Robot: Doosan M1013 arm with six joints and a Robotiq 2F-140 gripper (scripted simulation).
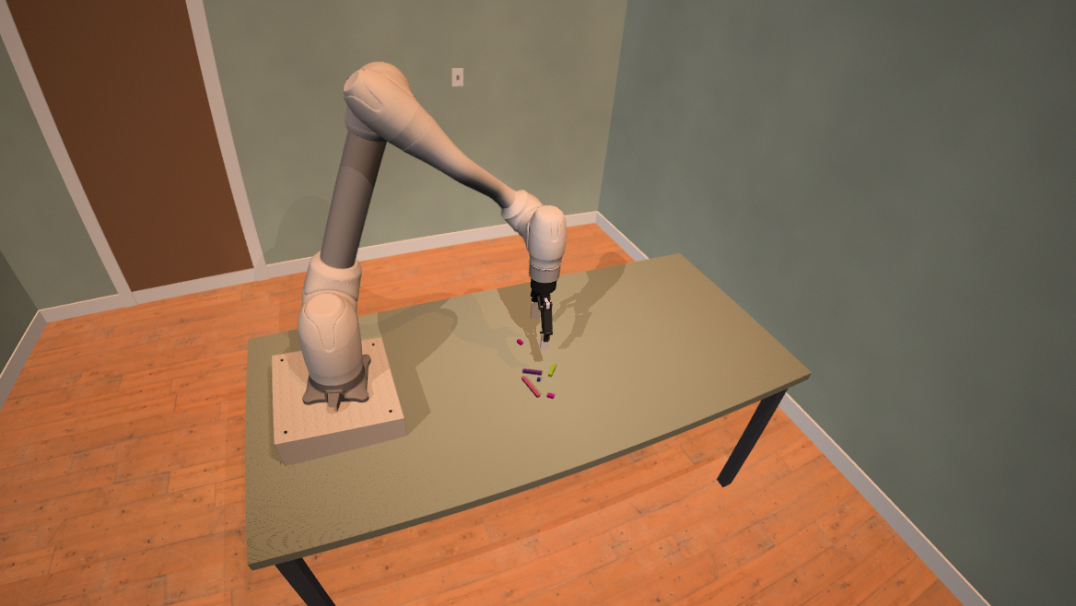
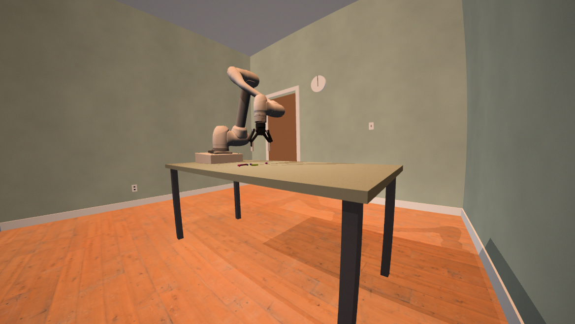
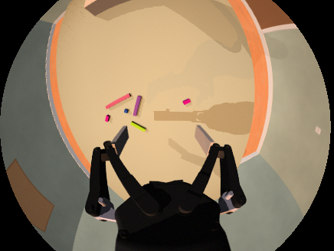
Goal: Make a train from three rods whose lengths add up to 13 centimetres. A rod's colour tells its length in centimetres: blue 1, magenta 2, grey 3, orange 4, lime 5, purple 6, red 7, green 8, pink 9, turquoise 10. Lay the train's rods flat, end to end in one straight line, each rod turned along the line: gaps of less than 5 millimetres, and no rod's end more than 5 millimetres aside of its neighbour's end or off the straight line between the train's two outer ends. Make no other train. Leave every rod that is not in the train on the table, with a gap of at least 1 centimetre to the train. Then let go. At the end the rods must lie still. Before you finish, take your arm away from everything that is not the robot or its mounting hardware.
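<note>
My gripper is now 30 mm short of the lime rod, 70 mm to the left of it and 110 mm above it. Also, from my hand: blue rod (20 mm behind, 110 mm to the right, 110 mm below); pink rod (50 mm behind, 130 mm to the right, 110 mm below); purple rod (30 mm behind, 70 mm to the right, 110 mm below).
</note>
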